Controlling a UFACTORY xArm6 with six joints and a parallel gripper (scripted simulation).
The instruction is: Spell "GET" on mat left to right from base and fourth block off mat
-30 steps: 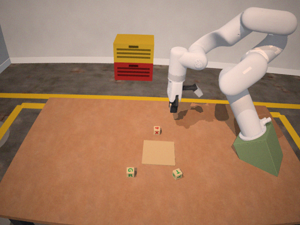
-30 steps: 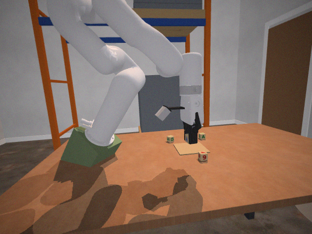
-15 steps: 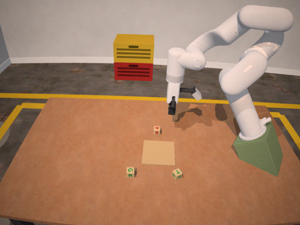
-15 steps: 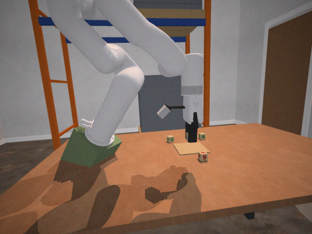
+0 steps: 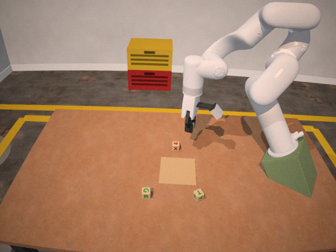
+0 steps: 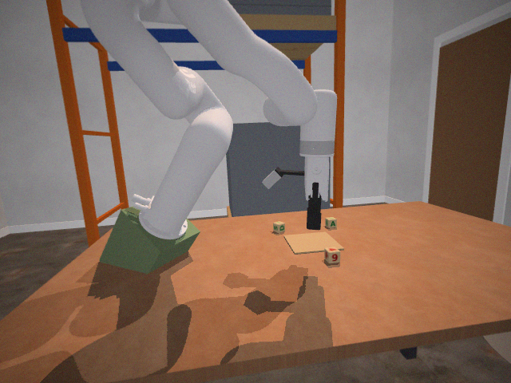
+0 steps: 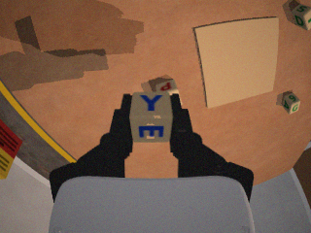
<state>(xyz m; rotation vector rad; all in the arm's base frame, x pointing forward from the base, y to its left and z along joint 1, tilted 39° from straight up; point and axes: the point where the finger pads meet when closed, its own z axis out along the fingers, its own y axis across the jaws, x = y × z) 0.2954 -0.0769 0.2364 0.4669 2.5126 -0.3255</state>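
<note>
Right now the tan mat is 70 mm ahead of my hand, 130 mm to the left of it and 120 mm below it. The rest, counted from my hand: e block: 10 mm below; then t block: 20 mm ahead, 270 mm to the left, 100 mm below; then red-lettered block: 50 mm ahead, 100 mm below.
</note>
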